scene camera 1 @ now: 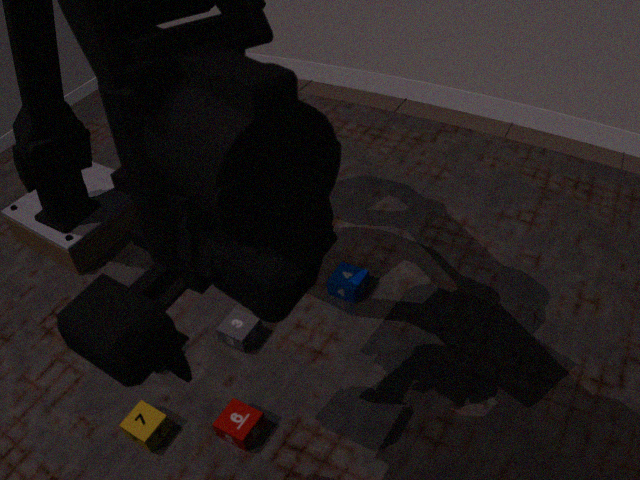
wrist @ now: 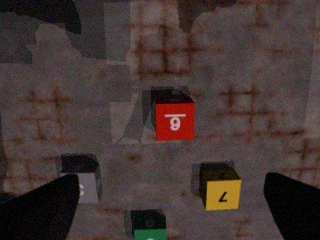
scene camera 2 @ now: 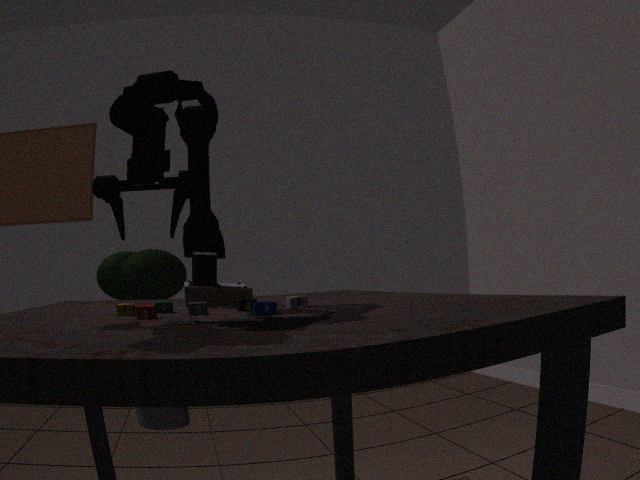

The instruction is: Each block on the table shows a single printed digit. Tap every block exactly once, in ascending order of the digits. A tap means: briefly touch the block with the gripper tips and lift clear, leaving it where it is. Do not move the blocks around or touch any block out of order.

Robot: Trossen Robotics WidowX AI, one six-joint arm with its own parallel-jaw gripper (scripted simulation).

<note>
My gripper (scene camera 1: pixel 222 337) is open, holding nothing. I also see a red block (scene camera 1: pixel 240 424), a yellow block (scene camera 1: pixel 145 425) and a grey block (scene camera 1: pixel 240 330).
The yellow block is seen too in the wrist view (wrist: pixel 220 189). The grey block also shows in the wrist view (wrist: pixel 89 175). My gripper also shows in the wrist view (wrist: pixel 173 184) and in scene camera 2 (scene camera 2: pixel 147 239).
</note>
